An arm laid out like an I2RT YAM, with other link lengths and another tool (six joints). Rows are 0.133 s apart.
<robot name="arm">
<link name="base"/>
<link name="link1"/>
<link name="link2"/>
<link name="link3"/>
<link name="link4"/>
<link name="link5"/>
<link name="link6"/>
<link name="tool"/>
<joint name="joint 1" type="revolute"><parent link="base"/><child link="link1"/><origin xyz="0 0 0.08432"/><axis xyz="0 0 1"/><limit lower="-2.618" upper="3.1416"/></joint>
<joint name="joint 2" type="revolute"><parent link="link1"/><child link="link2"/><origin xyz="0.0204 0.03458 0.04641" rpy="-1.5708 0 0"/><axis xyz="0 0 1"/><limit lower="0" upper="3.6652"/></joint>
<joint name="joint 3" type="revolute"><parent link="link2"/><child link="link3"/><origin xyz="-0.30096 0 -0.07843" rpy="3.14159 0 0"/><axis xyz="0 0 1"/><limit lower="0" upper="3.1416"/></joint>
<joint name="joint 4" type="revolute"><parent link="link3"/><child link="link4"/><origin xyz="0.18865 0.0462 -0.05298"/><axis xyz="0 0 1"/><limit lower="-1.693" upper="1.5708"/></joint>
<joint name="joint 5" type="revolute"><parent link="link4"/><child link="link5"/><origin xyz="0.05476 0.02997 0.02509" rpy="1.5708 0 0"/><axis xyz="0 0 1"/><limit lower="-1.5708" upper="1.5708"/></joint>
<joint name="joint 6" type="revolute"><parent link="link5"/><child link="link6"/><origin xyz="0.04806 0 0.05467" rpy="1.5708 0 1.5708"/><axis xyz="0 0 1"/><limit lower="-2.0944" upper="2.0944"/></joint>
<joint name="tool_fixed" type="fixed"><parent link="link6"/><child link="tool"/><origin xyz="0.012 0.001 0.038" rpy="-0.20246 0 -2.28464"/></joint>
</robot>
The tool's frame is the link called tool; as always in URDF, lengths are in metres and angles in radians.
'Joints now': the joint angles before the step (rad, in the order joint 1, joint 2, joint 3, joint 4, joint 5, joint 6). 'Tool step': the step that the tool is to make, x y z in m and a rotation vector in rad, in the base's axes. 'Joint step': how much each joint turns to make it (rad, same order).
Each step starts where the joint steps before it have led.
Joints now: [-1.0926, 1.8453, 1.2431, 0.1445, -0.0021, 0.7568]
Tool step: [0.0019, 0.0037, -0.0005, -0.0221, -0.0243, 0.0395]
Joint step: [-0.0002, -0.0121, -0.0391, 0.0576, -0.0407, -0.0067]
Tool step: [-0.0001, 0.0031, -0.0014, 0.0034, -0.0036, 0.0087]
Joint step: [0.0015, -0.0069, -0.0167, 0.0085, -0.0085, 0.0014]
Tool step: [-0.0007, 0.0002, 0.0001, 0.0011, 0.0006, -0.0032]
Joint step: [-0.0009, -0.0014, -0.0007, -0.0019, 0.0021, 0.0009]
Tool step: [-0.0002, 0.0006, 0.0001, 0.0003, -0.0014, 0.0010]
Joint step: [-0.0001, -0.0021, -0.0027, 0.0010, -0.0016, 0.0008]
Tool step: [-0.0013, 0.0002, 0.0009, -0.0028, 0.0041, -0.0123]
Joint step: [0.0002, -0.0035, -0.0004, -0.0024, 0.0135, 0.0007]
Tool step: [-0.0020, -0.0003, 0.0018, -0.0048, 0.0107, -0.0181]
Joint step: [-0.0001, -0.0038, 0.0047, -0.0093, 0.0212, -0.0032]
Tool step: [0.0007, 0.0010, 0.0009, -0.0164, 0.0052, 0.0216]
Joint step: [0.0000, -0.0047, -0.0097, 0.0167, -0.0147, -0.0200]
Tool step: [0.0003, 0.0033, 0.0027, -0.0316, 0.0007, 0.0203]
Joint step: [0.0029, -0.0157, -0.0250, 0.0363, -0.0101, -0.0209]
